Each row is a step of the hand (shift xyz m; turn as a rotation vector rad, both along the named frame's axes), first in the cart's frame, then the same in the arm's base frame.
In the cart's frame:
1: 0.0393 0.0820 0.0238 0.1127 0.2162 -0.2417
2: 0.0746 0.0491 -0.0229 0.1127 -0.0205 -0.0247
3: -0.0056 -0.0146 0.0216 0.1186 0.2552 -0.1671
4: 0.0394 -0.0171 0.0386 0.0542 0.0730 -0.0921
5: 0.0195 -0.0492 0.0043 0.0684 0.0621 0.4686
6: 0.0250 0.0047 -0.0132 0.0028 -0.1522 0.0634
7: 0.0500 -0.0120 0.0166 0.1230 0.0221 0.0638
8: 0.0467 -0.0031 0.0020 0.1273 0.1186 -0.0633
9: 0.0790 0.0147 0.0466 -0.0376 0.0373 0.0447
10: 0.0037 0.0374 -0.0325 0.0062 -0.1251 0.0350
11: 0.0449 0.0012 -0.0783 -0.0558 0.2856 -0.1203
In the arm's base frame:
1: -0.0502 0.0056 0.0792 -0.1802 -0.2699 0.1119
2: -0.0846 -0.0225 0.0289 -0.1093 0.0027 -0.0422
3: 0.0109 0.0236 -0.0062 -0.1836 -0.2100 0.1712
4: -0.0304 0.0483 -0.0092 -0.0779 -0.0981 0.0323
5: -0.0095 0.0218 -0.0475 -0.0181 0.4349 0.1967
6: -0.0269 -0.0093 -0.0031 0.0332 0.1042 -0.1234
7: -0.0444 0.0280 -0.0128 -0.1158 0.0754 0.0243
8: -0.0447 0.0111 -0.0086 -0.1538 -0.0713 0.0744
9: -0.0737 0.0536 0.0178 0.0356 0.0246 0.0542
10: -0.0146 -0.0407 0.0244 0.0213 0.0703 -0.1074
11: -0.0540 -0.0660 -0.0296 -0.0131 -0.2058 0.2380

